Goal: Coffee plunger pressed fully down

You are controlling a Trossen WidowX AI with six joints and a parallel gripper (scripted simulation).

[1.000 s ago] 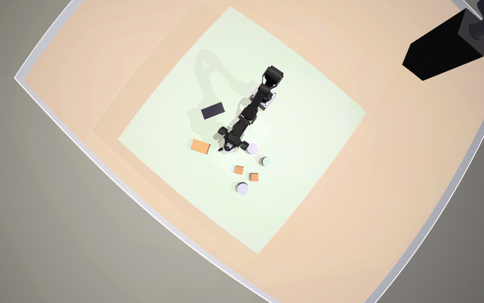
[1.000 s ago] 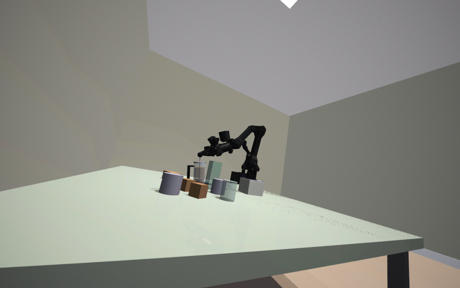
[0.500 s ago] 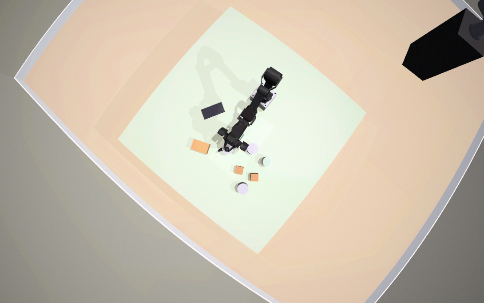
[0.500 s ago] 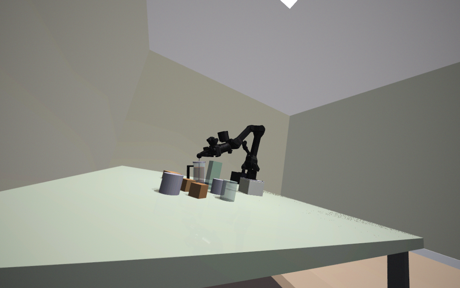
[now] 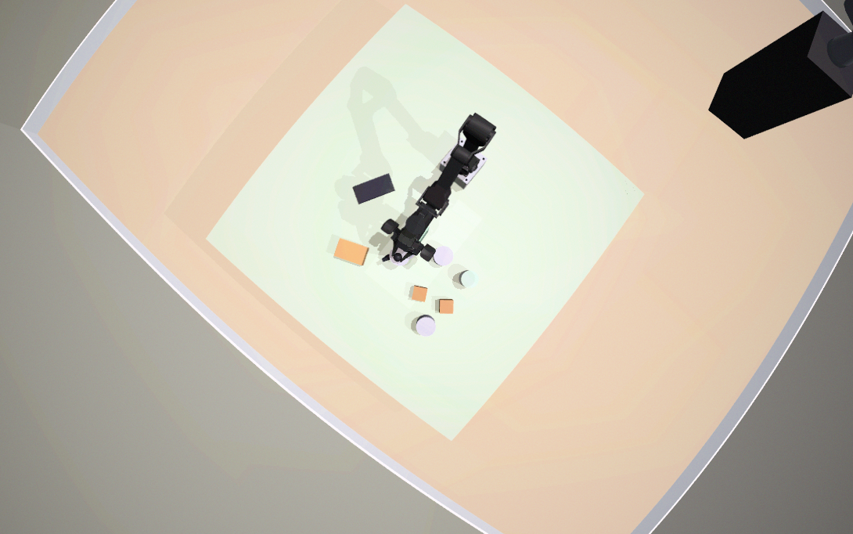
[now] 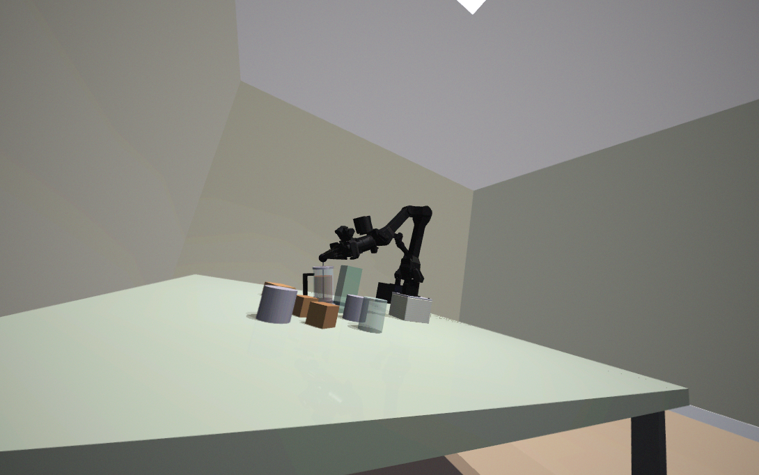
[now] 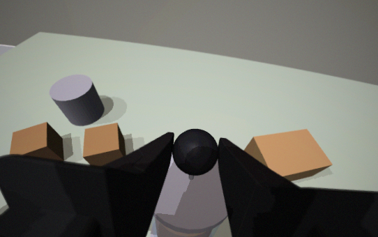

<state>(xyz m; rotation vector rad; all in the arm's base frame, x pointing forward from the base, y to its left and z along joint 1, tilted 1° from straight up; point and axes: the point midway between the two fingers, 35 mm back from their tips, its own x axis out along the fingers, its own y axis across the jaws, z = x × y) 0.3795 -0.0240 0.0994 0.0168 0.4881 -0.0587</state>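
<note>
My gripper tip is 2 cm past the coffee press, 1 cm to the left of it and 9 cm above it. Round my gripper tip: tall green block (12 cm behind, 1 cm to the left, 9 cm below); flat orange box (7 cm ahead, 17 cm to the right, 15 cm below).
</note>
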